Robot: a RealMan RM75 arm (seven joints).
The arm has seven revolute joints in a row. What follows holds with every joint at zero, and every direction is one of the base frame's. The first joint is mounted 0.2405 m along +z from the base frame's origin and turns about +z. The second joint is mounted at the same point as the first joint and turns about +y. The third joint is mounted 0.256 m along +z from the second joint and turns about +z. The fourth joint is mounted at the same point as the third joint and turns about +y. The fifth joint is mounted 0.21 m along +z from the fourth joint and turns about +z. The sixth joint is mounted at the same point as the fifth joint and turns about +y. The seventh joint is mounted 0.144 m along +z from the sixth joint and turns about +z. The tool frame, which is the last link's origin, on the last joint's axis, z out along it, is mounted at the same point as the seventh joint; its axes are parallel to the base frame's.
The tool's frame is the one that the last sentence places.
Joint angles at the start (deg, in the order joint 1, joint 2, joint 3, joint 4, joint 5, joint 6, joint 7): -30.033 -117.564 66.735 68.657 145.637 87.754 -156.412
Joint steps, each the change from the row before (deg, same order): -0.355 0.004 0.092 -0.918 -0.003 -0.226 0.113; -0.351 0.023 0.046 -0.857 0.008 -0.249 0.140; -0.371 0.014 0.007 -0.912 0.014 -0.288 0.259; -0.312 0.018 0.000 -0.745 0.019 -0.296 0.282
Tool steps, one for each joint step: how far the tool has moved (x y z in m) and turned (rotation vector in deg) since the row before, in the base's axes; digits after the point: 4 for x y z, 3 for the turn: -0.0006 0.0004 -0.0023 -0.418 -0.041 0.166; -0.0006 0.0006 -0.0019 -0.327 -0.017 0.111; -0.0006 0.0007 -0.0020 -0.340 -0.017 0.031; -0.0005 0.0008 -0.0015 -0.239 0.014 -0.066
